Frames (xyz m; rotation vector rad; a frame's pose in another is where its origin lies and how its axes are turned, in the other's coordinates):
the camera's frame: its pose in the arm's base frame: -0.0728 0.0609 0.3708 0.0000 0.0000 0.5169
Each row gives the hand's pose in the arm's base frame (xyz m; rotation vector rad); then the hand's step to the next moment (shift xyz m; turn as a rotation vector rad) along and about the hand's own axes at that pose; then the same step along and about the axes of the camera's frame.
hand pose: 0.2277 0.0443 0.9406 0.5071 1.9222 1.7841
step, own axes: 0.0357 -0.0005 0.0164 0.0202 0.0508 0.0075
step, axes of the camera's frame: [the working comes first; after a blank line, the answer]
step, axes of the arm's base frame: -0.0201 0.0335 -0.0044 -0.0146 0.0220 0.0485

-0.0009 0.0390 -0.0044 -0.0019 0.0263 0.0485
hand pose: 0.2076 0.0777 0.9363 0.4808 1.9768 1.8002
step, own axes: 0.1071 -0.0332 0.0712 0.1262 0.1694 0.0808
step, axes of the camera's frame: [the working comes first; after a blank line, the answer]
step, axes of the arm's base frame: -0.0529 0.1127 -0.0463 -0.0697 0.1512 0.1531

0.0097 0.1241 -0.0463 0.0142 0.1659 0.1531
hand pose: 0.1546 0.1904 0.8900 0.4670 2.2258 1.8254
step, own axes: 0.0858 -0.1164 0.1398 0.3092 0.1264 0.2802
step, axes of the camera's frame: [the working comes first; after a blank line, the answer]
step, axes of the arm's base frame: -0.0396 0.1392 -0.1397 -0.1696 0.3944 0.0759

0.0344 0.1405 -0.1397 0.0474 0.4267 0.0759
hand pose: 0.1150 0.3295 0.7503 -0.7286 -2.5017 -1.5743
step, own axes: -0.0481 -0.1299 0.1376 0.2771 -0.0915 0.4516
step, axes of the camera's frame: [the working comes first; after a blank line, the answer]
step, axes of the arm's base frame: 0.0079 0.0577 -0.1864 -0.2091 0.4560 -0.1934

0.0353 0.0462 -0.1864 0.0435 0.4998 -0.1934
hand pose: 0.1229 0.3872 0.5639 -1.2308 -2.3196 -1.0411
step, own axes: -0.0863 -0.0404 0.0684 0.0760 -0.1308 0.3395
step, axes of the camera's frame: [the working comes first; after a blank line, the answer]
step, axes of the arm's base frame: 0.0211 -0.0154 -0.1143 -0.1309 0.2431 -0.2489

0.0108 -0.0238 -0.1143 0.0063 0.2760 -0.2489
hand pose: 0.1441 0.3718 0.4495 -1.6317 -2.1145 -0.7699
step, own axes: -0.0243 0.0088 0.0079 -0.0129 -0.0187 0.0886
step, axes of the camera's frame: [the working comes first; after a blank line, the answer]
step, axes of the arm's base frame: 0.0153 -0.0121 -0.0186 -0.0105 0.0412 -0.0810

0.0073 -0.0181 -0.0186 0.0112 0.0410 -0.0810
